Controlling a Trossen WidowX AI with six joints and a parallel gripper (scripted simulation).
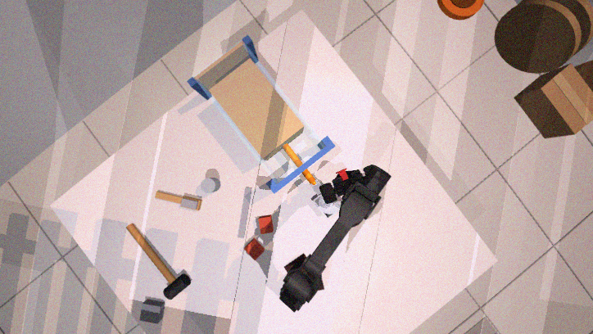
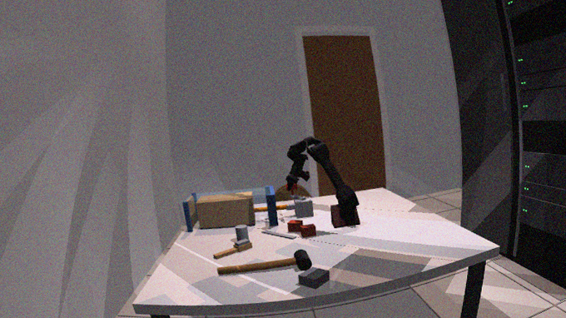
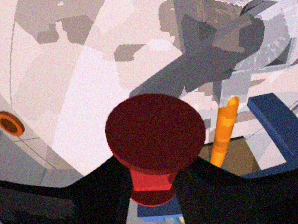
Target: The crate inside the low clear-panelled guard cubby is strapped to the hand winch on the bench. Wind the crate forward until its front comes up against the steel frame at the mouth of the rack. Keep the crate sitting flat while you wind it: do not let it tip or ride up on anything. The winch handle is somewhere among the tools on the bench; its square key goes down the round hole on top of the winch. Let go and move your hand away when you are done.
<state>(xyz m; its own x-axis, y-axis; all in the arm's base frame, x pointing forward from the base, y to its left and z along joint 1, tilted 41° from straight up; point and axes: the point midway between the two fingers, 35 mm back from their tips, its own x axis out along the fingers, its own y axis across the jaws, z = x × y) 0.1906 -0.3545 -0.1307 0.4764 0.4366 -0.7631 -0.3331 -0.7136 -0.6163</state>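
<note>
The red knob lies 20 mm behind my gripper tip and 10 mm to the left of it. Round my gripper tip: grey winch: 70 mm behind, 90 mm to the left, 100 mm below; then blue steel frame: 110 mm ahead, 90 mm to the left, 30 mm below; then grey crank bar: 30 mm behind, 40 mm to the left, 30 mm below.
</note>
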